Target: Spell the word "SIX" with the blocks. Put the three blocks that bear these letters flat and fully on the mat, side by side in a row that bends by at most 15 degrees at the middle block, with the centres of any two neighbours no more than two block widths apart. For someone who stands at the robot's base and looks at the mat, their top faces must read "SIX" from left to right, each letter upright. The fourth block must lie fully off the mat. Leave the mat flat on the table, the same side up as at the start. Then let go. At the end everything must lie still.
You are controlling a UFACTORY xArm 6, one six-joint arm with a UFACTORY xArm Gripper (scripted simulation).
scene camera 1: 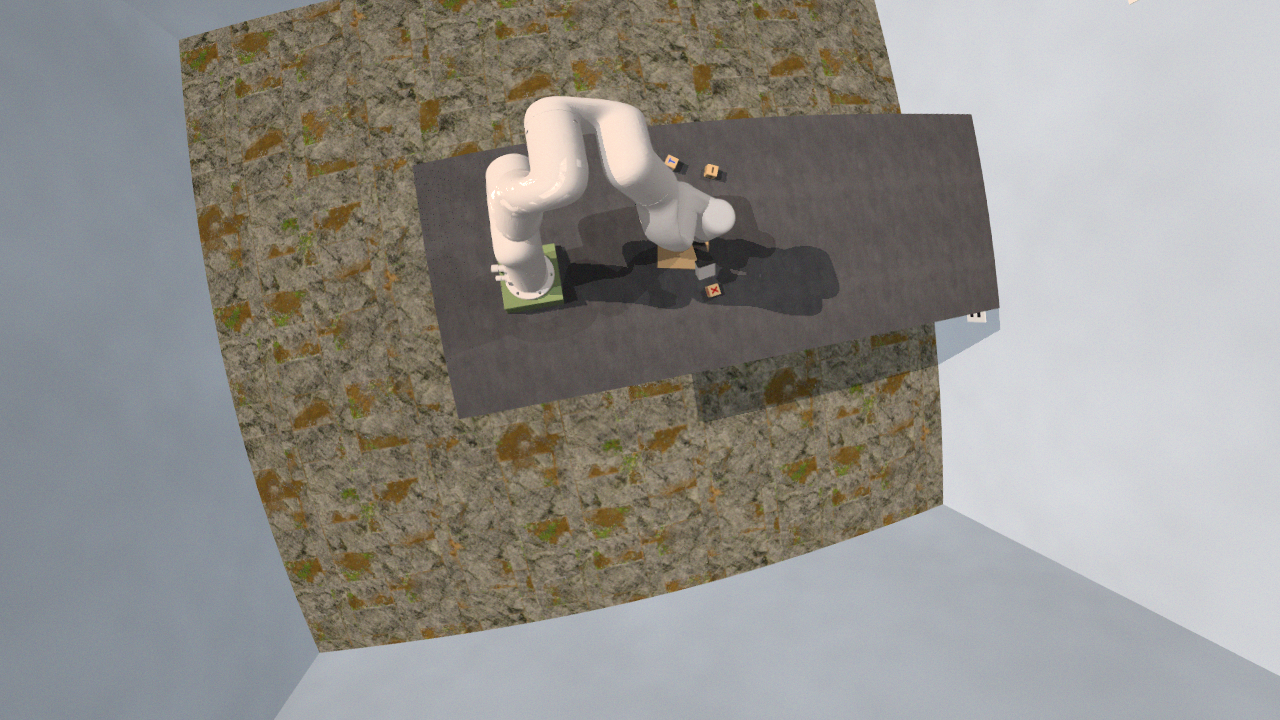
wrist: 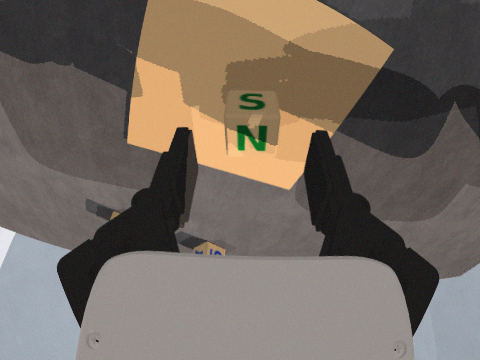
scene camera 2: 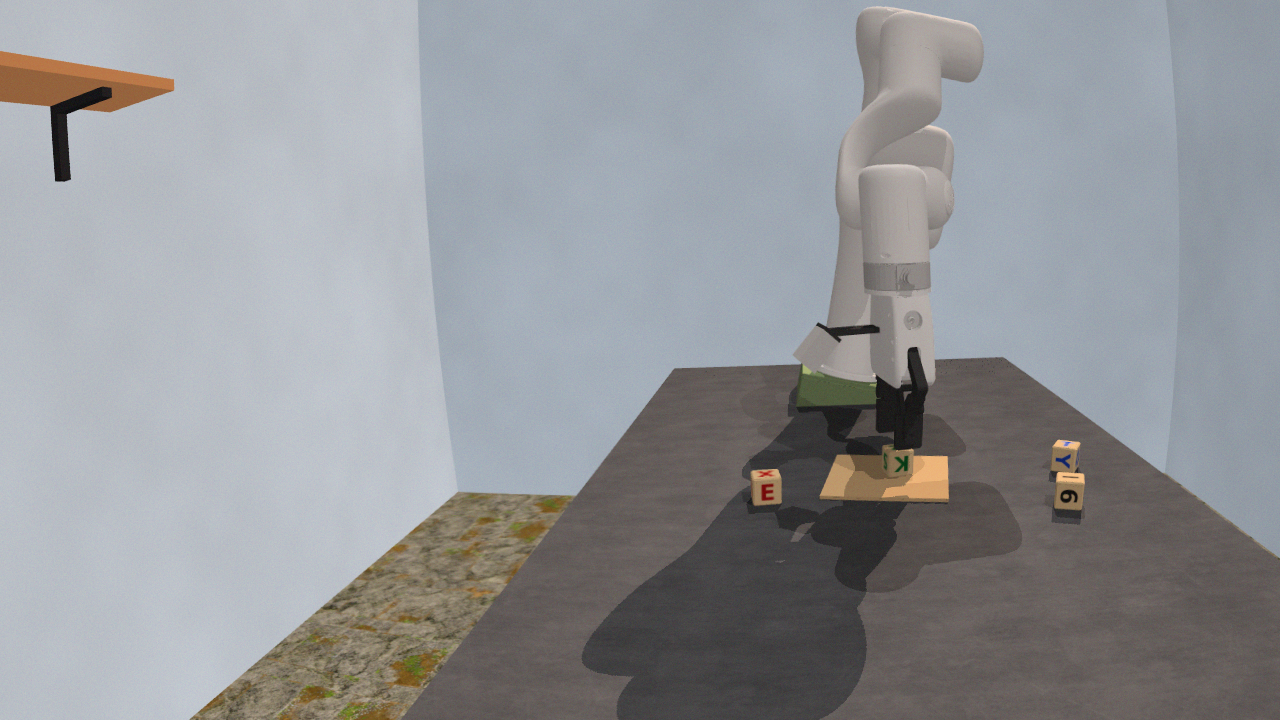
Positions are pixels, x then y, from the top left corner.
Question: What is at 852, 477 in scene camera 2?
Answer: A tan mat.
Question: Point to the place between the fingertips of my gripper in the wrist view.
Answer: At 251, 148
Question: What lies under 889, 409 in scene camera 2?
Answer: My gripper.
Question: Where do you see a tan mat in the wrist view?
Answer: At 319, 65
